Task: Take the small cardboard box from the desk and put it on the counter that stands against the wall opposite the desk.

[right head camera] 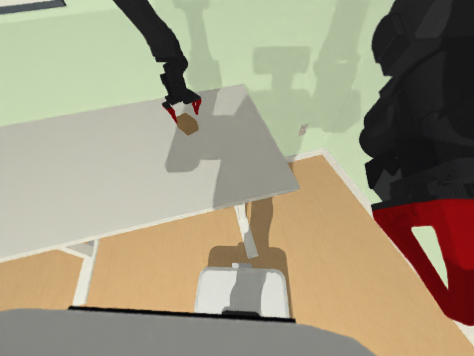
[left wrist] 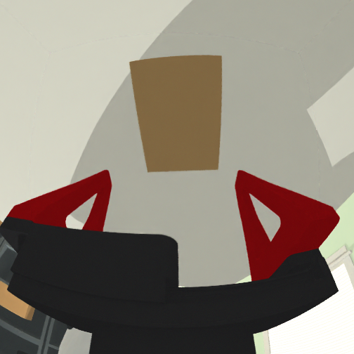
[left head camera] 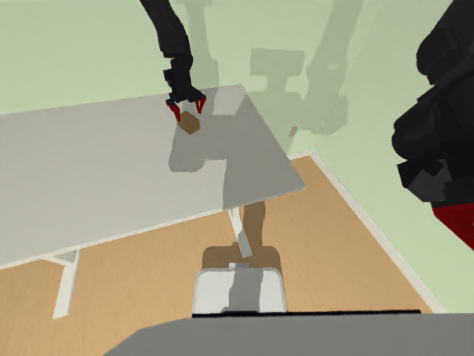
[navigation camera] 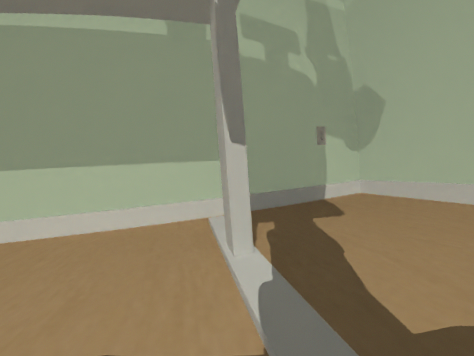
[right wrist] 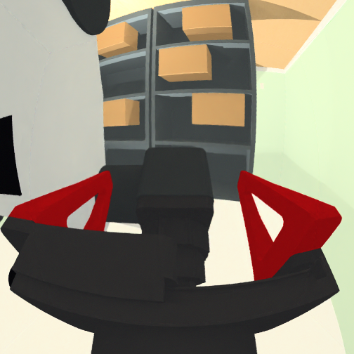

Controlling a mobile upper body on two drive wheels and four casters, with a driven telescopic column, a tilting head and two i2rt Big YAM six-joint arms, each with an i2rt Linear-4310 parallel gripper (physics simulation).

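Frame: origin at the left arm's base, x left, y down, z back, level; millimetres.
Where they show: left gripper, fingertip midpoint: (right head camera: 186,118) (left head camera: 189,116).
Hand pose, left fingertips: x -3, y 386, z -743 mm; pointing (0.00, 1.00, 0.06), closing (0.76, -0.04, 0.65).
Observation:
After its pixels a point has its place.
The small brown cardboard box (left head camera: 189,123) @[x 0, y 410, z -731 mm] (right head camera: 187,124) @[x -2, y 410, z -733 mm] (left wrist: 180,114) lies on the grey desk (left head camera: 100,165) @[x 311, y 460, z -539 mm] (right head camera: 90,175) @[x 343, y 460, z -493 mm] near its far right part, in shadow. My left gripper (left head camera: 189,115) @[x -3, y 387, z -743 mm] (right head camera: 185,117) @[x -3, y 387, z -743 mm] (left wrist: 172,177) is open and empty. It hangs close to the box at its far side, and in the left wrist view the box lies ahead of the fingertips, between their lines. My right gripper (right wrist: 174,177) is open and empty, off to the right away from the desk; part of it shows at the right edge of both head views. The counter does not show.
A dark shelf rack (right wrist: 253,100) with several cardboard boxes shows in the right wrist view. A desk leg (left head camera: 241,235) (right head camera: 246,235) (navigation camera: 235,150) @[x -211, y 1140, z -737 mm] stands under the desk, in front of the robot's white base (left head camera: 212,290) @[x -71, y 1150, z -200 mm] (right head camera: 215,290) @[x -78, y 1150, z -194 mm]. Green walls meet in a corner beyond the desk's right end.

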